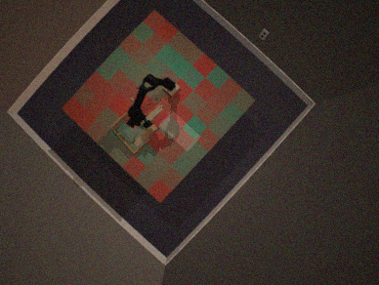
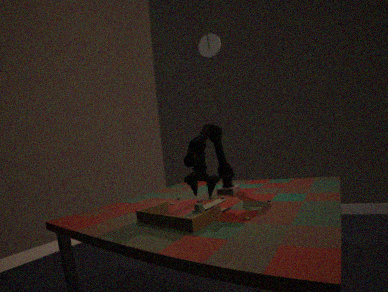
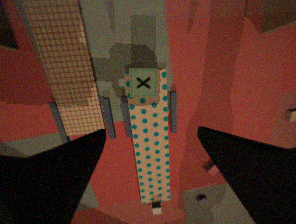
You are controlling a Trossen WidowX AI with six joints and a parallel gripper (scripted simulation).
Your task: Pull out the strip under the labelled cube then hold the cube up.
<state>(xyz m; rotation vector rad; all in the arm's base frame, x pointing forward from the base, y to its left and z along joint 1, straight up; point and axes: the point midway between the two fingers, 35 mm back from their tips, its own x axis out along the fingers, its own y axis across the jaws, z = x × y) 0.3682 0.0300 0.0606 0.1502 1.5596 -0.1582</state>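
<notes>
My gripper tip is 60 mm past the dotted strip, 10 mm to the right of it and 60 mm above it. Round my gripper tip: purplish block 120 mm behind, 100 mm to the right, 60 mm below.
</notes>
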